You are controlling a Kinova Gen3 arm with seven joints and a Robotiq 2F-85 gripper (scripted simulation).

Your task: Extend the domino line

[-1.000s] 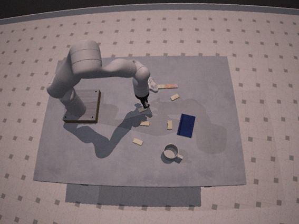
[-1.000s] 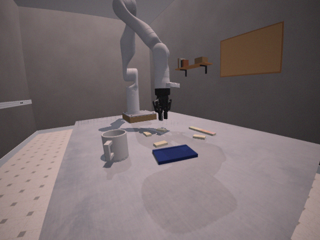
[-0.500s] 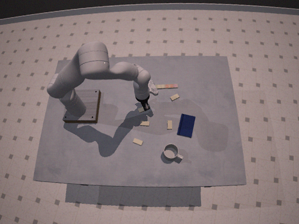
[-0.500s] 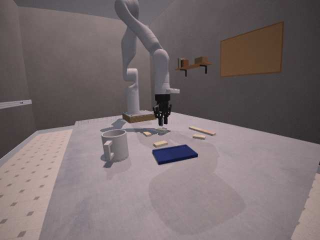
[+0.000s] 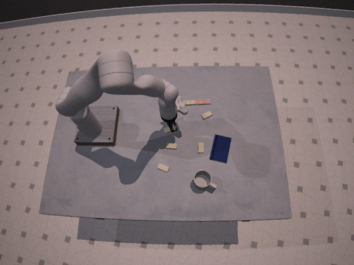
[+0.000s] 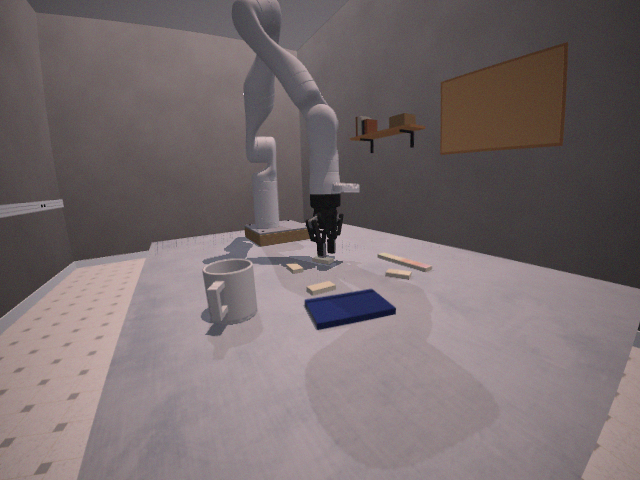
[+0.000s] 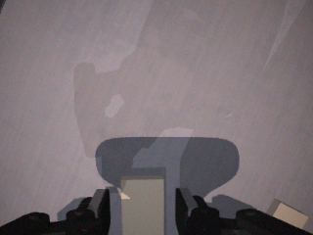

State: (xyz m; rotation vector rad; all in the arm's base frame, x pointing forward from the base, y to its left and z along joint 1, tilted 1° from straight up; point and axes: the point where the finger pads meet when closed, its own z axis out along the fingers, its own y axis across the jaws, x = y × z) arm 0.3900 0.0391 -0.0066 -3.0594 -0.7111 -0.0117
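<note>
Right now my hand is 3 cm above the cream domino, 1 cm to the left of it and 1 cm past it.
</note>
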